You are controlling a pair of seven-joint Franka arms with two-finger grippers.
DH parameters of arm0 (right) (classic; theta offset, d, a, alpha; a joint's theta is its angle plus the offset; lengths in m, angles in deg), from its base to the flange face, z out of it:
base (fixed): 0 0 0 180
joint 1: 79.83 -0.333 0 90
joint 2: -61.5 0 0 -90
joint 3: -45.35 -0.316 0.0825 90
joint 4: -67.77 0 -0.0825 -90
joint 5: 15.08 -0.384 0 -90
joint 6: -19.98 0 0.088 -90
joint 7: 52.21 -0.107 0 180
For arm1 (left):
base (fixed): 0 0 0 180
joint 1: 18.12 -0.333 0 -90
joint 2: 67.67 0 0 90
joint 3: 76.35 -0.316 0.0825 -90
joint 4: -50.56 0 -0.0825 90
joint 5: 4.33 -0.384 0 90
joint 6: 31.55 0 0.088 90
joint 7: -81.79 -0.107 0 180
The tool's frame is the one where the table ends.
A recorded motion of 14 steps. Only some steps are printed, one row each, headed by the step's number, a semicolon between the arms.
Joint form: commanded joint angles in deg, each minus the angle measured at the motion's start. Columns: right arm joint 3, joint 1, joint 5, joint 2, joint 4, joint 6, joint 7; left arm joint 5, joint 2, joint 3, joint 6, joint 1, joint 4, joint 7.
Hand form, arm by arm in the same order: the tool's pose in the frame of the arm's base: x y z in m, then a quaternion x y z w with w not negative. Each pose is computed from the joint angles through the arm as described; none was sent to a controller.
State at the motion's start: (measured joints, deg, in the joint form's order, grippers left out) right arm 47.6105 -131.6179 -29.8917 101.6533 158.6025 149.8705 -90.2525; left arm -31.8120 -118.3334 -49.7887 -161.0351 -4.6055 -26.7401 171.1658
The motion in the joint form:
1: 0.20 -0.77 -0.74 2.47 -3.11 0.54 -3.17; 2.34 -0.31 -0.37 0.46 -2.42 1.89 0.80
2: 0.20 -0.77 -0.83 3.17 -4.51 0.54 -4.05; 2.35 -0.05 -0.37 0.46 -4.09 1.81 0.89
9: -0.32 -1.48 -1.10 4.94 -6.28 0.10 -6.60; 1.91 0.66 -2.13 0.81 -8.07 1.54 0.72
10: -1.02 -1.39 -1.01 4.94 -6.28 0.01 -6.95; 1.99 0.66 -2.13 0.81 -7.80 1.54 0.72
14: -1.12 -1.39 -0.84 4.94 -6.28 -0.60 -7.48; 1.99 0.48 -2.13 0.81 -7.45 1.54 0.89
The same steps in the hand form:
1: 0.4465 0.5515 0.2179 -0.99605 0.00486 0.06220 0.06322; 0.6564 -0.3748 0.2473 0.91029 0.40796 0.03874 0.05864
2: 0.4499 0.5561 0.2199 -0.99587 0.01212 0.05920 0.06777; 0.6670 -0.3556 0.2500 0.90393 0.42163 0.04093 0.05891
9: 0.4409 0.5688 0.2105 -0.99519 0.02566 0.06769 0.06598; 0.6956 -0.2927 0.2506 0.88677 0.45677 0.05500 0.04445
10: 0.4359 0.5724 0.2103 -0.99486 0.02466 0.07177 0.06708; 0.6942 -0.2960 0.2506 0.88768 0.45504 0.05439 0.04485
14: 0.4342 0.5723 0.2094 -0.99480 0.02718 0.07559 0.06263; 0.6921 -0.3003 0.2484 0.88848 0.45371 0.05288 0.04424

